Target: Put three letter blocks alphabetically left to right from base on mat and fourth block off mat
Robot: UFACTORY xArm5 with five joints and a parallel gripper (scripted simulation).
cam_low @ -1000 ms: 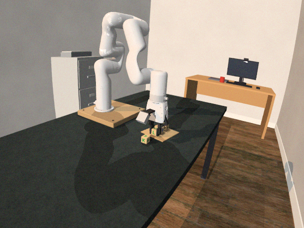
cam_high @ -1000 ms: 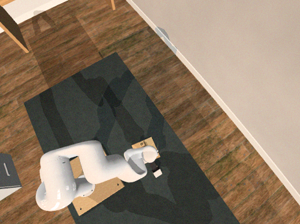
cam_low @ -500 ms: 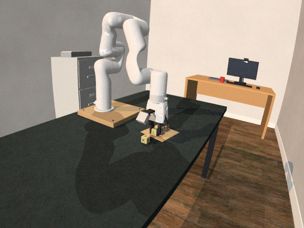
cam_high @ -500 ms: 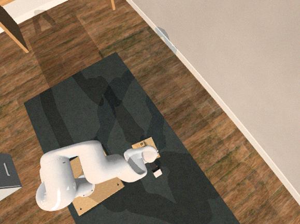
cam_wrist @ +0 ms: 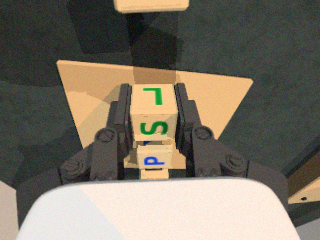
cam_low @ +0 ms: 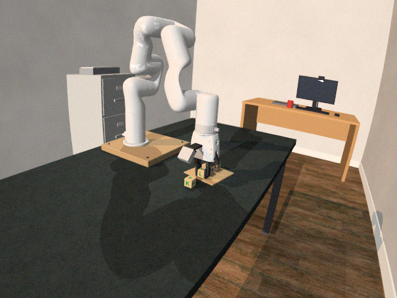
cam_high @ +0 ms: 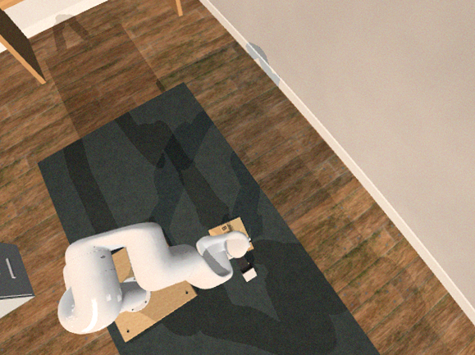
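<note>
The green-lettered block lies 1 cm below my hand. Round my hand: tan mat: 5 cm to the left, 2 cm below.
</note>
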